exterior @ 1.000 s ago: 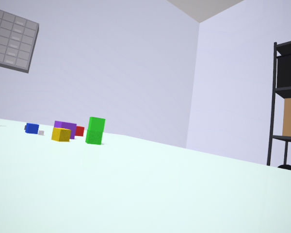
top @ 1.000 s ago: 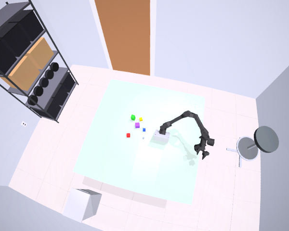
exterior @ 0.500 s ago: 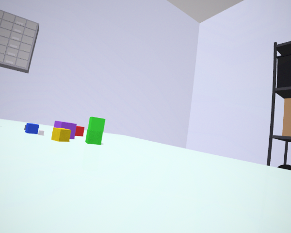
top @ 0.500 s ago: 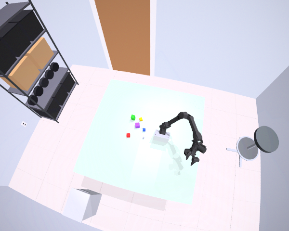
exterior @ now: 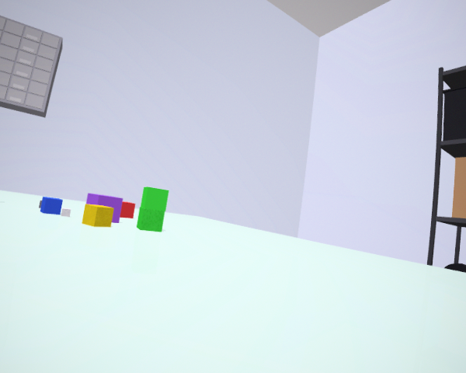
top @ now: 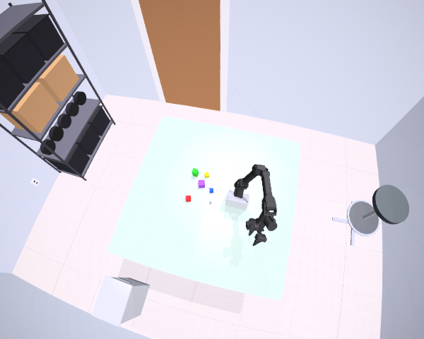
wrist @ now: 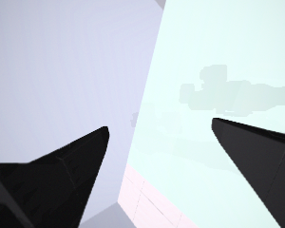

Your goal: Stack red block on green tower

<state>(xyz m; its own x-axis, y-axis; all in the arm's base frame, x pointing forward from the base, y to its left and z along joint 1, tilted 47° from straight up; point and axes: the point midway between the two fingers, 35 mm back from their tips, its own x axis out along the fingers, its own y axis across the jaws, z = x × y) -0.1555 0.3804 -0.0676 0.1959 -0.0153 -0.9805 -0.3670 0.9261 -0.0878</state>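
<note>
The red block is 50 cm ahead of my gripper tip, 28 cm below it and 23 cm to the right of it. The rest, counted from my gripper tip: blue block (35 cm to the right, 35 cm ahead, 29 cm below); then purple block (44 cm ahead, 38 cm to the right, 28 cm below); then yellow block (46 cm to the right, 43 cm ahead, 29 cm below).
</note>
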